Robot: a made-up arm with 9 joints. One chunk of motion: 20 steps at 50 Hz.
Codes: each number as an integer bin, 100 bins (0 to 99) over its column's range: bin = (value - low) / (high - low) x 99, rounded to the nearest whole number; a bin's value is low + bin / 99 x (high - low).
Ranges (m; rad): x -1..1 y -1..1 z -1..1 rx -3.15..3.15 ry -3.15..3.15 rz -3.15..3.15
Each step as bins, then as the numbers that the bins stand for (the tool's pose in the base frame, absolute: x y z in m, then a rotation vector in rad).
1 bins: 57 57 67 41 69 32
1 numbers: 0.1515 0.1515 0.3535 -0.5409 1.2409 -1.1136
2 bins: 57 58 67 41 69 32
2 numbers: 0.1515 0.1717 0.3535 -0.5409 1.2409 -1.1136
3 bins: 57 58 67 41 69 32
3 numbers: 0.1515 0.1717 0.3535 -0.5409 1.2409 -1.1136
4 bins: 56 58 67 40 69 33
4 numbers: 0.1313 0.1717 0.3535 -0.6045 1.2409 -1.0500
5 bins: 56 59 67 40 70 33
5 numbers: 0.1313 0.1919 0.3535 -0.6045 1.3045 -1.0500
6 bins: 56 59 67 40 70 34
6 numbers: 0.1313 0.1919 0.3535 -0.6045 1.3045 -0.9864
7 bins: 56 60 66 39 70 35
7 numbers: 0.1313 0.2121 0.3333 -0.6682 1.3045 -0.9227
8 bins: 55 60 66 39 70 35
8 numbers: 0.1111 0.2121 0.3333 -0.6682 1.3045 -0.9227
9 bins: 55 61 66 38 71 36
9 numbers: 0.1111 0.2323 0.3333 -0.7318 1.3682 -0.8591
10 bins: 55 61 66 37 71 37
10 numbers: 0.1111 0.2323 0.3333 -0.7955 1.3682 -0.7955
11 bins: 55 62 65 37 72 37
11 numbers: 0.1111 0.2525 0.3131 -0.7955 1.4318 -0.7955
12 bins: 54 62 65 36 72 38
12 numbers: 0.0909 0.2525 0.3131 -0.8591 1.4318 -0.7318
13 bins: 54 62 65 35 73 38
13 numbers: 0.0909 0.2525 0.3131 -0.9227 1.4955 -0.7318
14 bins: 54 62 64 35 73 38
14 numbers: 0.0909 0.2525 0.2929 -0.9227 1.4955 -0.7318
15 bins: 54 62 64 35 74 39
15 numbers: 0.0909 0.2525 0.2929 -0.9227 1.5591 -0.6682
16 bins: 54 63 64 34 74 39
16 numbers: 0.0909 0.2727 0.2929 -0.9864 1.5591 -0.6682
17 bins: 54 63 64 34 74 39
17 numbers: 0.0909 0.2727 0.2929 -0.9864 1.5591 -0.6682
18 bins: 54 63 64 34 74 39
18 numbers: 0.0909 0.2727 0.2929 -0.9864 1.5591 -0.6682
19 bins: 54 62 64 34 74 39
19 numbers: 0.0909 0.2525 0.2929 -0.9864 1.5591 -0.6682
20 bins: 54 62 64 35 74 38
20 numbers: 0.0909 0.2525 0.2929 -0.9227 1.5591 -0.7318
